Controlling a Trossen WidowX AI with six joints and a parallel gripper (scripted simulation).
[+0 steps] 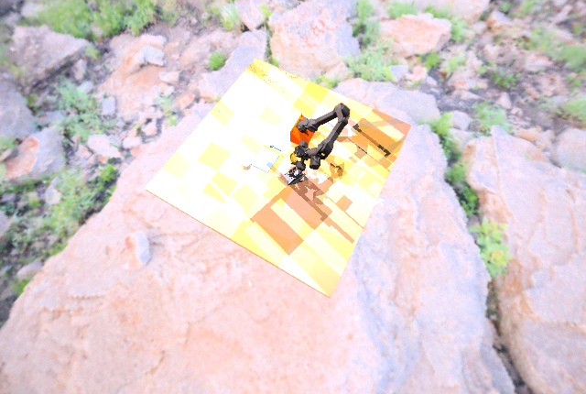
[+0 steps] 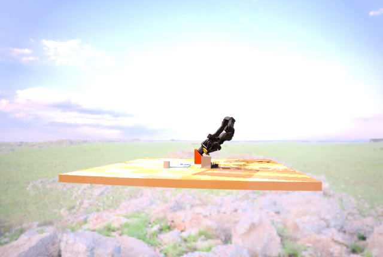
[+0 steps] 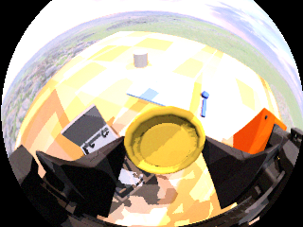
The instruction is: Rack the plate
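My gripper tip is now 70 mm short of the dish rack, 40 mm to the right of it and 70 mm above it. The rest, counted from my gripper tip: yellow plate 10 mm to the left, 10 mm above; then pale cup 140 mm ahead, 250 mm to the right, 70 mm below; then light blue mat 40 mm ahead, 180 mm to the right, 90 mm below.
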